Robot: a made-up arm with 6 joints. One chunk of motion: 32 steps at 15 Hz.
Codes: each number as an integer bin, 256 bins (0 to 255) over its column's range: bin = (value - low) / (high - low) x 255, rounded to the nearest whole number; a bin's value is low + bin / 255 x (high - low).
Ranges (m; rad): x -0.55..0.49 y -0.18..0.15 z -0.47..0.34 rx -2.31..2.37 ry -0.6..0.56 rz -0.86..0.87
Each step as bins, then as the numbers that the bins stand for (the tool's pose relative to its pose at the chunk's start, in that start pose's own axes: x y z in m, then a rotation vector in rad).
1 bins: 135 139 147 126 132 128
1 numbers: 0.0006 -0.0001 -0.0031 0.0025 0.0005 0.0084
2 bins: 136 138 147 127 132 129
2 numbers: 0.0047 -0.0014 -0.0031 0.0208 0.0005 0.0152
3 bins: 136 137 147 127 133 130
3 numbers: 0.0047 -0.0027 -0.0031 0.0208 0.0050 0.0220
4 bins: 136 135 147 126 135 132
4 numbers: 0.0047 -0.0053 -0.0031 0.0025 0.0141 0.0355
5 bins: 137 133 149 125 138 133
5 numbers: 0.0087 -0.0079 0.0033 -0.0159 0.0278 0.0423
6 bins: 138 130 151 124 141 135
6 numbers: 0.0128 -0.0118 0.0096 -0.0342 0.0414 0.0559
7 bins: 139 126 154 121 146 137
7 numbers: 0.0169 -0.0169 0.0192 -0.0893 0.0642 0.0695
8 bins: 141 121 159 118 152 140
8 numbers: 0.0251 -0.0234 0.0351 -0.1444 0.0915 0.0898
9 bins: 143 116 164 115 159 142
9 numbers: 0.0332 -0.0299 0.0509 -0.1994 0.1233 0.1034
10 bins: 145 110 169 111 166 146
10 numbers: 0.0414 -0.0376 0.0668 -0.2728 0.1551 0.1305
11 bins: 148 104 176 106 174 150
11 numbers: 0.0536 -0.0454 0.0891 -0.3646 0.1915 0.1576
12 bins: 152 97 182 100 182 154
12 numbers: 0.0699 -0.0545 0.1081 -0.4747 0.2279 0.1848
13 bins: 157 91 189 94 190 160
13 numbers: 0.0903 -0.0622 0.1304 -0.5848 0.2643 0.2255
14 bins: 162 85 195 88 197 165
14 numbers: 0.1107 -0.0700 0.1494 -0.6949 0.2962 0.2594
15 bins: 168 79 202 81 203 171
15 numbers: 0.1352 -0.0778 0.1716 -0.8234 0.3235 0.3001
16 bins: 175 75 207 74 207 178
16 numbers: 0.1637 -0.0829 0.1875 -0.9519 0.3416 0.3476
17 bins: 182 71 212 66 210 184
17 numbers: 0.1923 -0.0881 0.2034 -1.0987 0.3553 0.3883
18 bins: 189 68 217 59 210 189
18 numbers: 0.2208 -0.0920 0.2193 -1.2272 0.3553 0.4222
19 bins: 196 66 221 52 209 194
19 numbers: 0.2494 -0.0946 0.2320 -1.3556 0.3507 0.4562
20 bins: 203 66 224 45 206 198
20 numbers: 0.2779 -0.0946 0.2415 -1.4841 0.3371 0.4833
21 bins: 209 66 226 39 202 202
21 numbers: 0.3024 -0.0946 0.2479 -1.5942 0.3189 0.5104
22 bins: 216 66 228 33 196 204
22 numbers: 0.3309 -0.0946 0.2542 -1.7044 0.2916 0.5240
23 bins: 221 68 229 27 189 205
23 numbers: 0.3513 -0.0920 0.2574 -1.8145 0.2598 0.5308
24 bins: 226 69 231 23 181 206
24 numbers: 0.3717 -0.0907 0.2638 -1.8879 0.2234 0.5376
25 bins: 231 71 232 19 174 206
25 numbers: 0.3921 -0.0881 0.2669 -1.9613 0.1915 0.5376
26 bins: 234 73 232 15 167 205
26 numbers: 0.4044 -0.0855 0.2669 -2.0347 0.1597 0.5308
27 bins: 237 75 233 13 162 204
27 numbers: 0.4166 -0.0829 0.2701 -2.0714 0.1369 0.5240
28 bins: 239 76 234 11 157 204
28 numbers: 0.4247 -0.0816 0.2733 -2.1081 0.1142 0.5240
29 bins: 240 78 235 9 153 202
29 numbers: 0.4288 -0.0791 0.2765 -2.1448 0.0960 0.5104
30 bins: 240 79 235 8 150 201
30 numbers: 0.4288 -0.0778 0.2765 -2.1632 0.0824 0.5036
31 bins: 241 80 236 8 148 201
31 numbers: 0.4329 -0.0765 0.2796 -2.1632 0.0733 0.5036
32 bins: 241 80 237 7 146 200
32 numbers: 0.4329 -0.0765 0.2828 -2.1815 0.0642 0.4969
